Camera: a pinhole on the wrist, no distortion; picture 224 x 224 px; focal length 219.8 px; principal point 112.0 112.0 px. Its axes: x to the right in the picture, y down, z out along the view. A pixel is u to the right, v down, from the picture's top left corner.
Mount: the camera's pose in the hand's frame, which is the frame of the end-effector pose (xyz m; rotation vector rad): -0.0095 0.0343 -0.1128 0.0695 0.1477 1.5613
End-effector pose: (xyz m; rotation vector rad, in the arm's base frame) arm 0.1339 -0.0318 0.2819 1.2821 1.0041 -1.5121
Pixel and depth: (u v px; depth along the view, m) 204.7 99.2 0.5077
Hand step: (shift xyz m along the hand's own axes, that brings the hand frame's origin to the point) 0.0905 0.2728 0.3746
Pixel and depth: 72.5 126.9 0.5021
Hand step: 0.0259 -0.0308 0.3931
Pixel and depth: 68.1 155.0 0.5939
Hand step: -0.0429 -0.0538 0.4966
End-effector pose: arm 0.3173 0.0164 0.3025 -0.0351 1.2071 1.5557
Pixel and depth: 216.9 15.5 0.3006
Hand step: 0.1631 0.1911 0.1592
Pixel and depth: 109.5 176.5 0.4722
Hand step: -0.0816 0.0535 0.3737
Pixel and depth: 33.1 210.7 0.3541
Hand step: -0.1185 -0.0737 0.2657
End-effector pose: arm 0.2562 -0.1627 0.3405 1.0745 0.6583 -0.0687
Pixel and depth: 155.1 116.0 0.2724
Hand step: 0.0234 0.1011 0.1547
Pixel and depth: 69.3 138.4 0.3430
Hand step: -0.0031 -0.0150 0.2355
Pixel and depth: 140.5 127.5 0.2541
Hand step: 0.0079 0.0799 0.1394
